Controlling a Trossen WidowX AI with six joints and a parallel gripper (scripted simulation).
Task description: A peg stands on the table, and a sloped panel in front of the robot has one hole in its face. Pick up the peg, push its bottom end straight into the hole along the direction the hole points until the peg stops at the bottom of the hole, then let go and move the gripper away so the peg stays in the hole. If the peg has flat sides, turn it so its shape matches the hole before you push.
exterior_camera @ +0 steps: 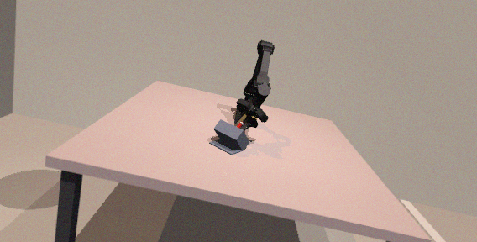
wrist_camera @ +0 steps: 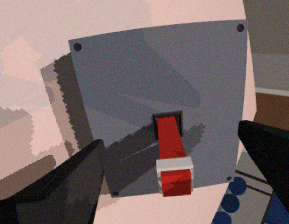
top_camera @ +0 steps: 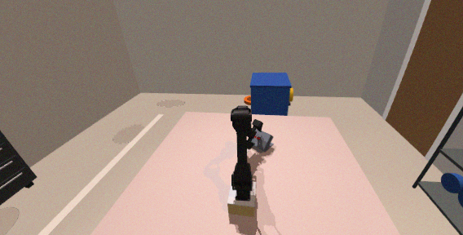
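Now: gripper tip 1 cm to the right of the red peg, 1 cm below it and 1 cm past it. Round my gripper tip: grey sloped panel (3 cm below, 2 cm to the right, 2 cm ahead).
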